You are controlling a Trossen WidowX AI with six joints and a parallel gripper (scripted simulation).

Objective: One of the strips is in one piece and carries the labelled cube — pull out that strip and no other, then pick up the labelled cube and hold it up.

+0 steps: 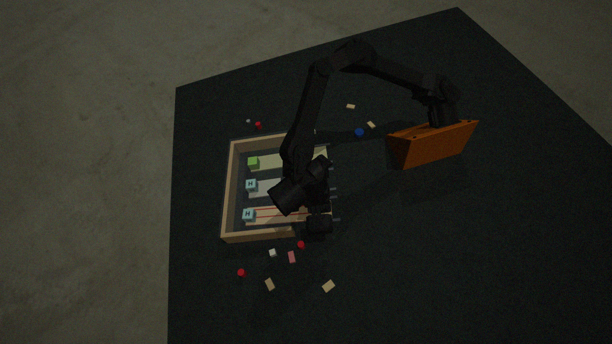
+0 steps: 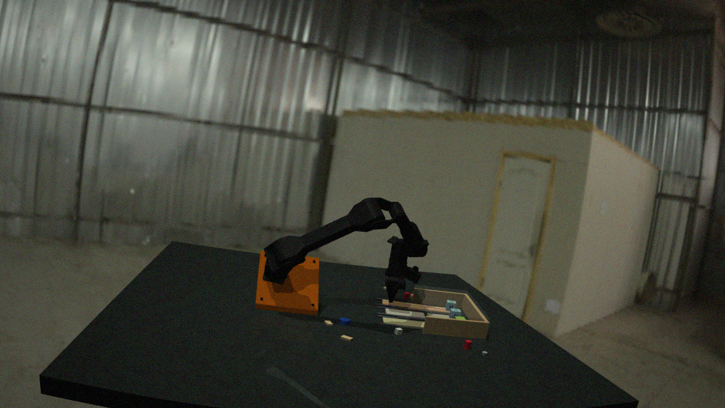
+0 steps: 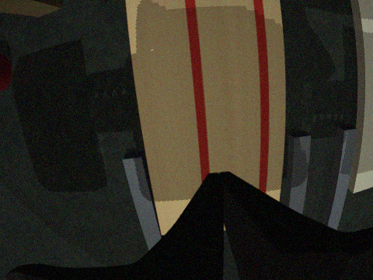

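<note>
The red-lined strip lies 100 mm ahead of my gripper tip and 10 mm to the right of it.
</note>
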